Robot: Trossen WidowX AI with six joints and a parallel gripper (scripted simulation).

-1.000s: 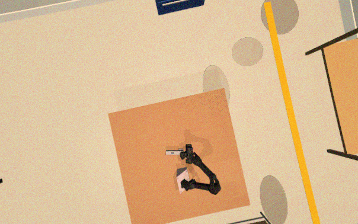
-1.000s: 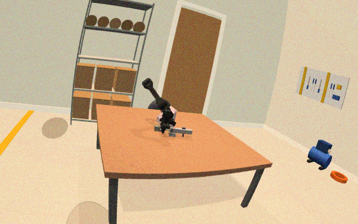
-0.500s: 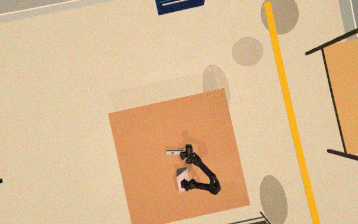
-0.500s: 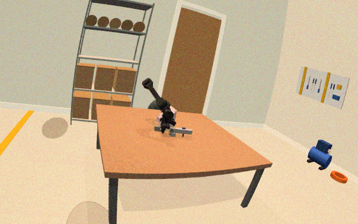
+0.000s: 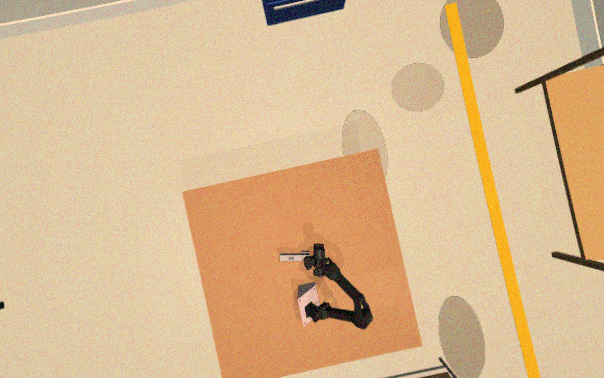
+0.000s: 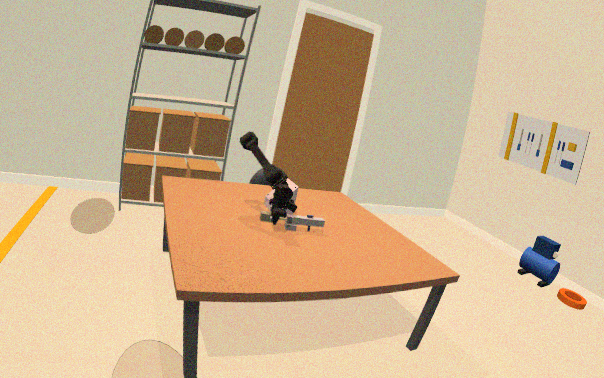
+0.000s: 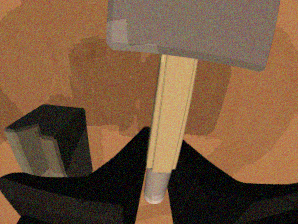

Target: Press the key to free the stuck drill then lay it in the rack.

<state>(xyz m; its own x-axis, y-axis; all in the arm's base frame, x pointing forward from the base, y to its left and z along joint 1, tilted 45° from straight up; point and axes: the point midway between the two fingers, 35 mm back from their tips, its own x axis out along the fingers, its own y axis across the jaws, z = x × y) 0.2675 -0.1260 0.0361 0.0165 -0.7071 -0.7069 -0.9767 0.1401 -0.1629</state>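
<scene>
The drill lies 10 mm ahead of my gripper tip, 40 mm to the left of it and 30 mm above it. The rest, counted from my gripper tip: dark key knob (30 mm ahead, 160 mm to the left, 40 mm above); dark grey rack (80 mm behind, 10 mm to the right, 10 mm above); block (30 mm ahead, 140 mm to the left, 30 mm above).
</scene>
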